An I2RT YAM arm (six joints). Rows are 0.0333 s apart.
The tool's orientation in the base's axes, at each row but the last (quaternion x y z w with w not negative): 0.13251 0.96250 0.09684 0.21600; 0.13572 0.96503 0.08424 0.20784; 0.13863 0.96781 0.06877 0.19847; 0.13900 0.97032 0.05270 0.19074; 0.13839 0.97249 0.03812 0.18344; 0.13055 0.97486 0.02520 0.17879; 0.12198 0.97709 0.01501 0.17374; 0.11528 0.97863 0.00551 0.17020; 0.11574 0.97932 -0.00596 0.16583; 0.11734 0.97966 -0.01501 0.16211; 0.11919 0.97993 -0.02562 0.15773
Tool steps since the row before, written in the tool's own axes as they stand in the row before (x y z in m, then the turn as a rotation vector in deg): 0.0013 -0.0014 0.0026 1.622 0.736 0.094; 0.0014 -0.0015 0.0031 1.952 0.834 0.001; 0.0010 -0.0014 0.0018 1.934 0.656 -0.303; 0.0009 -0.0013 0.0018 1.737 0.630 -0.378; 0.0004 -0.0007 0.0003 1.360 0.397 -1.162; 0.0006 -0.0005 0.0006 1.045 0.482 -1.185; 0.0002 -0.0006 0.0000 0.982 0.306 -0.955; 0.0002 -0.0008 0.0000 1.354 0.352 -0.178; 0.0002 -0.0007 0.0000 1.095 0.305 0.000; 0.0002 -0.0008 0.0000 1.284 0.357 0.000; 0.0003 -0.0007 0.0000 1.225 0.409 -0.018
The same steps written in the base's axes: -0.0003 -0.0006 -0.0032 -1.215 1.190 -0.537; -0.0003 -0.0007 -0.0036 -1.522 1.371 -0.557; -0.0005 -0.0009 -0.0023 -1.671 1.173 -0.306; -0.0004 -0.0009 -0.0022 -1.532 1.087 -0.171; -0.0004 -0.0006 -0.0005 -1.542 0.739 0.659; -0.0005 -0.0003 -0.0008 -1.245 0.737 0.797; -0.0003 -0.0005 -0.0001 -1.150 0.548 0.589; -0.0004 -0.0007 -0.0001 -1.220 0.656 -0.264; -0.0003 -0.0006 -0.0001 -0.936 0.543 -0.349; -0.0004 -0.0007 -0.0001 -1.097 0.636 -0.409; -0.0004 -0.0006 -0.0001 -1.036 0.675 -0.374
